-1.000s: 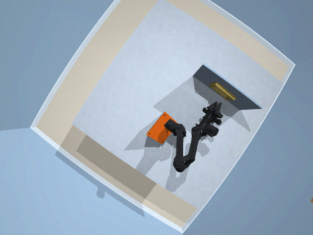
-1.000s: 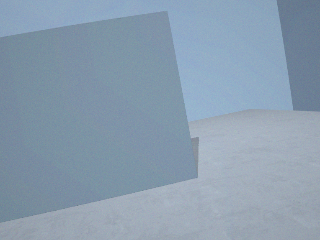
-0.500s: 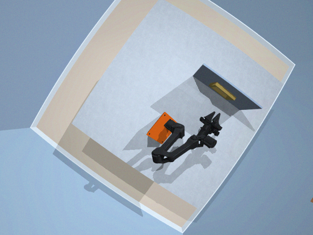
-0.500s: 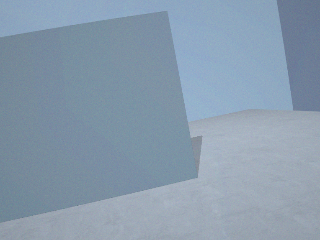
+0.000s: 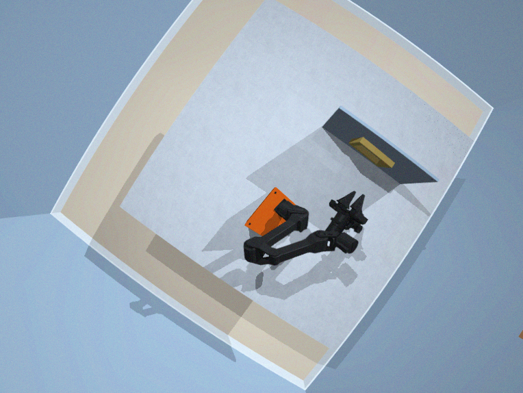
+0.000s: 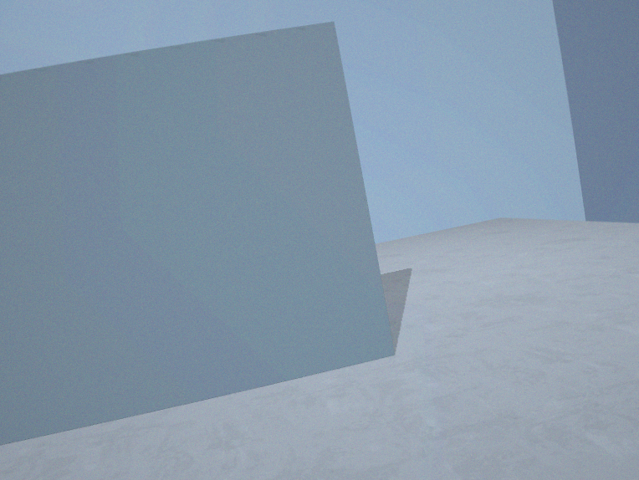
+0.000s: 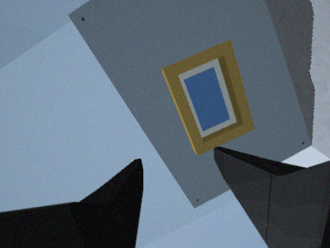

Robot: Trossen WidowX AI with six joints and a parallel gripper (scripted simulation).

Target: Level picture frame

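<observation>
Now: the picture frame 19 cm ahead of my gripper tip, 9 cm below it and 6 cm to the left of it. From my gripper tip the other things lie so: grey wall panel: 20 cm ahead, 10 cm below, 5 cm to the left.
</observation>
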